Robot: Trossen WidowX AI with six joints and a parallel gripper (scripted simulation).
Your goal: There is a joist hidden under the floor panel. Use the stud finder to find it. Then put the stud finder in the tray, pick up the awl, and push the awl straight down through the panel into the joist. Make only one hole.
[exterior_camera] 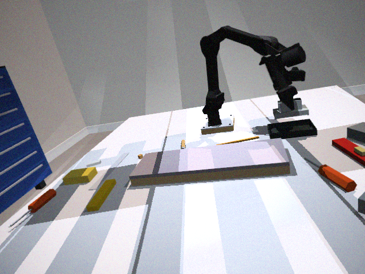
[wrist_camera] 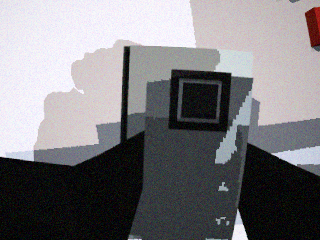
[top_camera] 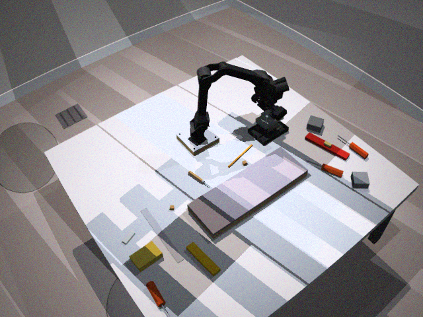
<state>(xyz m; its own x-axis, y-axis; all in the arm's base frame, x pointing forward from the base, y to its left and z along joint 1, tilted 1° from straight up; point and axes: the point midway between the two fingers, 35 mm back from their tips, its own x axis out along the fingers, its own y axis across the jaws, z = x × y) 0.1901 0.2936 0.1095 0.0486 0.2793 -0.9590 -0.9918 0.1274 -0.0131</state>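
The black tray is 9 cm below my gripper tip and 1 cm to the right of it. From my gripper tip the other things lie so: stud finder 2 cm above, 1 cm to the left; then red level 27 cm ahead, 11 cm to the left, 8 cm below; then pencil 22 cm to the right, 10 cm below, 1 cm ahead.
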